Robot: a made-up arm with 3 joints. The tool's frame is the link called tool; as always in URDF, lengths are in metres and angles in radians. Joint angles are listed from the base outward.
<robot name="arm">
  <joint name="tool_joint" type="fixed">
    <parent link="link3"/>
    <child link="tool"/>
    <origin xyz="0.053 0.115 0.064" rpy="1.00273 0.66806 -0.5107"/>
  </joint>
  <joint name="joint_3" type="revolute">
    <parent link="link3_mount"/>
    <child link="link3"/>
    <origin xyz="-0.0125 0.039 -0.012" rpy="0 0 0"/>
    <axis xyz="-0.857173 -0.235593 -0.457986"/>
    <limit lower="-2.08" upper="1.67"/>
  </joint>
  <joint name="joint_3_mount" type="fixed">
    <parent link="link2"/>
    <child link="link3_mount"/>
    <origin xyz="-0.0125 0.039 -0.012" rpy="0 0 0"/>
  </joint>
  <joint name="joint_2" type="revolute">
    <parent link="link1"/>
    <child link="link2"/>
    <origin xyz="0.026 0.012 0.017" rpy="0 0 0"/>
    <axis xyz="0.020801 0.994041 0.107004"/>
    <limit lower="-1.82" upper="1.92"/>
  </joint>
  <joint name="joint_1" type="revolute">
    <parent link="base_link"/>
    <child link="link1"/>
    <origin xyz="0.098 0.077 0.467" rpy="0 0 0"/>
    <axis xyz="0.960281 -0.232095 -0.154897"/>
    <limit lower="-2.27" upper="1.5"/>
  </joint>
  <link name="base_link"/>
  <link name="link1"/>
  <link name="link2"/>
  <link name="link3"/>
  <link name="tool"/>
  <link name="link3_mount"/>
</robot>
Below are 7 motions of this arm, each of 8 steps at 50 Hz.
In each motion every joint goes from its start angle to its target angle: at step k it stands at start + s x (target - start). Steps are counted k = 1, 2, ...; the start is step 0. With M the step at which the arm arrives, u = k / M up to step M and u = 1 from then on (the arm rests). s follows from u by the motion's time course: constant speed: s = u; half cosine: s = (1 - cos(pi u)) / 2; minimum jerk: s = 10 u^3 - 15 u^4 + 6 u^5.
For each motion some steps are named. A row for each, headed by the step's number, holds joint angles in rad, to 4 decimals.
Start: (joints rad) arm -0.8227 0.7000 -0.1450
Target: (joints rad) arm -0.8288 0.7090 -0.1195
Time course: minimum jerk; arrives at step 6
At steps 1, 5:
1: -0.8229 0.7003 -0.1441
5: -0.8286 0.7087 -0.1204

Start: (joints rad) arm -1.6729 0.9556 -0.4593
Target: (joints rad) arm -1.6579 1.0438 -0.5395
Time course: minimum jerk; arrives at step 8
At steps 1, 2, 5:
1: -1.6727 0.9570 -0.4606
2: -1.6713 0.9647 -0.4676
5: -1.6620 1.0195 -0.5174

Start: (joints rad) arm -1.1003 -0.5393 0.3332
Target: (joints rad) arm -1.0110 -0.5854 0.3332
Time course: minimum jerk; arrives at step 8
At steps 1, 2, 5, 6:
1: -1.0989 -0.5400 0.3332
2: -1.0911 -0.5441 0.3332
5: -1.0356 -0.5727 0.3332
6: -1.0202 -0.5806 0.3332

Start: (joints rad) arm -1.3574 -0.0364 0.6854
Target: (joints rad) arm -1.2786 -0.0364 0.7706
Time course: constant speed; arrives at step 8
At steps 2, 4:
2: -1.3377 -0.0364 0.7067
4: -1.3180 -0.0364 0.7280

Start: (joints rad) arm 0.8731 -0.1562 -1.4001
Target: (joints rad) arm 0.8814 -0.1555 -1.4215
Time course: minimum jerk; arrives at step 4
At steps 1, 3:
1: 0.8740 -0.1561 -1.4023
3: 0.8805 -0.1556 -1.4193

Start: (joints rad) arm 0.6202 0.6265 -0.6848
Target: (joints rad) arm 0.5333 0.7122 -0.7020
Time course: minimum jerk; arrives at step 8
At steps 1, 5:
1: 0.6188 0.6279 -0.6851
5: 0.5572 0.6886 -0.6973

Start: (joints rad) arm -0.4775 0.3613 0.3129
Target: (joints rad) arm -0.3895 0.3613 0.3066
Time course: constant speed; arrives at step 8
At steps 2, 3, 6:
2: -0.4555 0.3613 0.3113
3: -0.4445 0.3613 0.3105
6: -0.4115 0.3613 0.3082

